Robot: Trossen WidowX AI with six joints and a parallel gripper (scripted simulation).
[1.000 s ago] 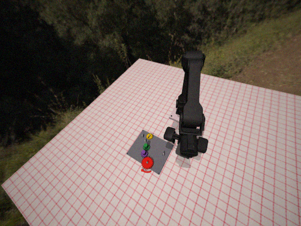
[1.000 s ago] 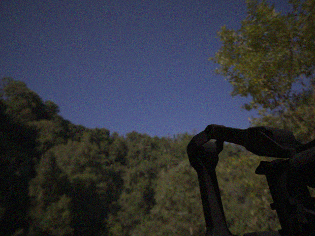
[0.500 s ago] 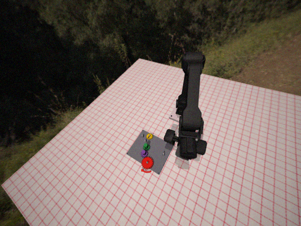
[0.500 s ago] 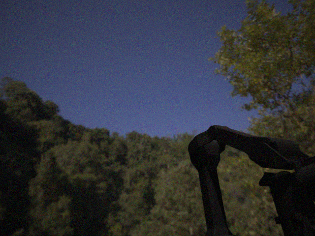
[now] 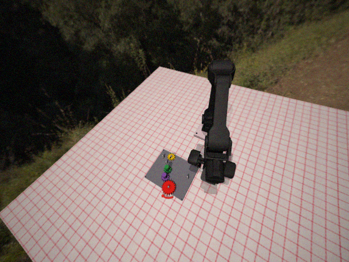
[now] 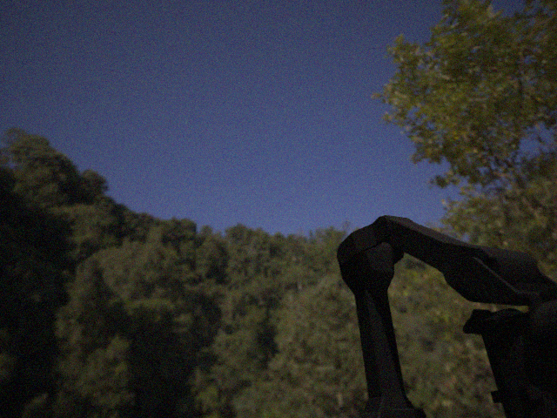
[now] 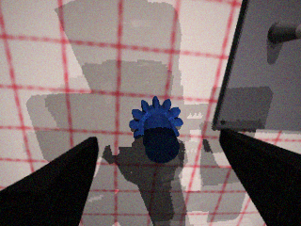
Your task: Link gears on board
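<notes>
Right now the blue gear is 1 cm below my gripper tip. From my gripper tip the other things lie so: green gear 6 cm ahead, 18 cm to the right; yellow gear 19 cm to the right, 1 cm below; red gear 14 cm ahead, 14 cm to the right, 1 cm below.
</notes>
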